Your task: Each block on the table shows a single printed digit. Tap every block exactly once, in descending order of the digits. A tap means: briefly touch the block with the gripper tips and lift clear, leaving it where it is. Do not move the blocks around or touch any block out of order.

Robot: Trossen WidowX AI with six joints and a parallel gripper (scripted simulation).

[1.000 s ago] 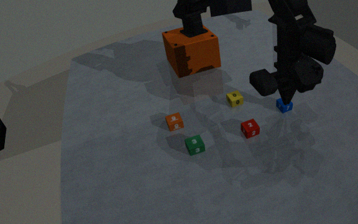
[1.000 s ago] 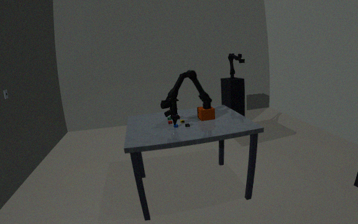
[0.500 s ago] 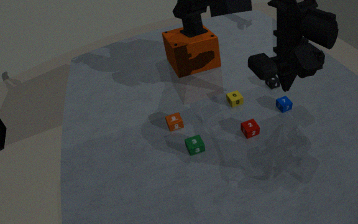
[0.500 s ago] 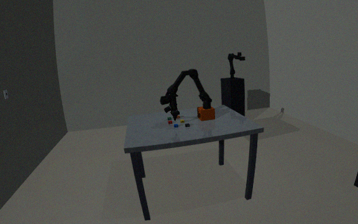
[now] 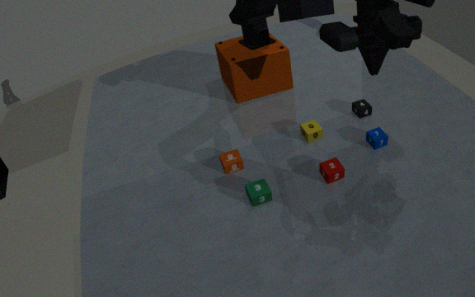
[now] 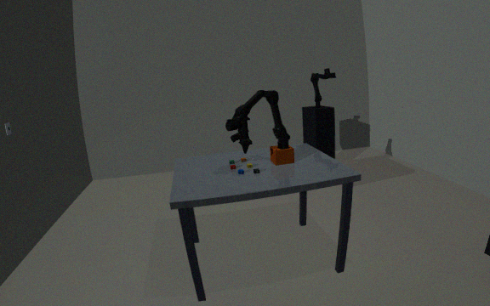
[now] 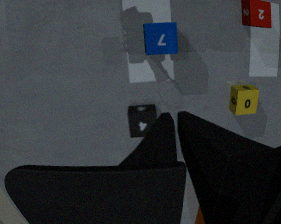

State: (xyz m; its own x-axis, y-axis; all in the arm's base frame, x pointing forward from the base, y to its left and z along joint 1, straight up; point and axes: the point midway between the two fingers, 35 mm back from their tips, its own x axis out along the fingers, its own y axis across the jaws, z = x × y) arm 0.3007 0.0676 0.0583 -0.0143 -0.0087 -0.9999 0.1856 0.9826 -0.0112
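Now: gripper tip 11 cm above the black block, 6 cm past it and 3 cm to the right of it. The rest, counted from my gripper tip: red block: 14 cm to the right, 11 cm below, 4 cm ahead; blue block: 11 cm below, 3 cm ahead, 1 cm to the right; yellow block: 11 cm below, 10 cm to the right, 6 cm behind.
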